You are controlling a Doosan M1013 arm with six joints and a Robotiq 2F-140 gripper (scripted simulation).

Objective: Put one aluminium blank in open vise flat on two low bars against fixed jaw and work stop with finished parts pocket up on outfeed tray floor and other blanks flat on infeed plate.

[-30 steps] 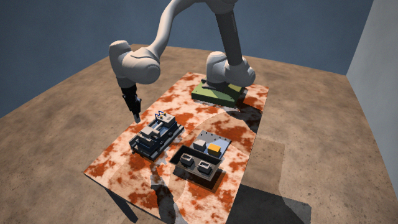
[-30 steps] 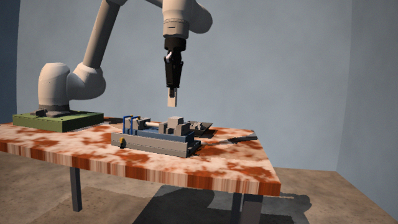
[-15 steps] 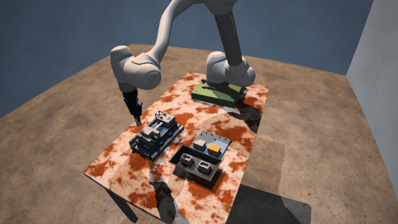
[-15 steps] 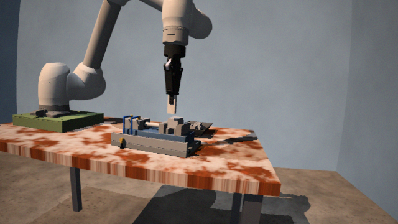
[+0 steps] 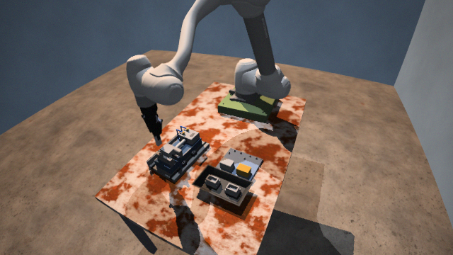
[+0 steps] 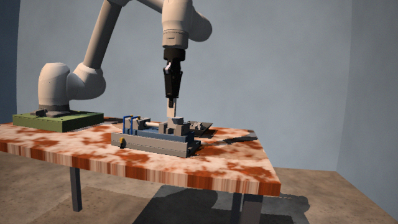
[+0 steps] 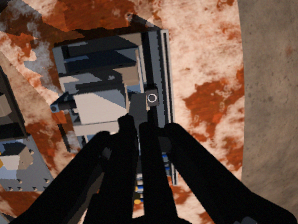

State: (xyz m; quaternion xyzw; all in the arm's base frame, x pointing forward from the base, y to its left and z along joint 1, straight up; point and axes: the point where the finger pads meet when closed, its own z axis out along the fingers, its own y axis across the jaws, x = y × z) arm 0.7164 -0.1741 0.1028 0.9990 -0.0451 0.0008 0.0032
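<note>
Now: the piston rod 80 mm behind my hand, 60 mm to the left of it and 80 mm below it. The rest, counted from my hand: infeed plate: 140 mm behind, 370 mm to the left, 150 mm below; vise: 70 mm behind, 60 mm to the left, 120 mm below; aluminium blank: 100 mm behind, 320 mm to the left, 130 mm below.
</note>
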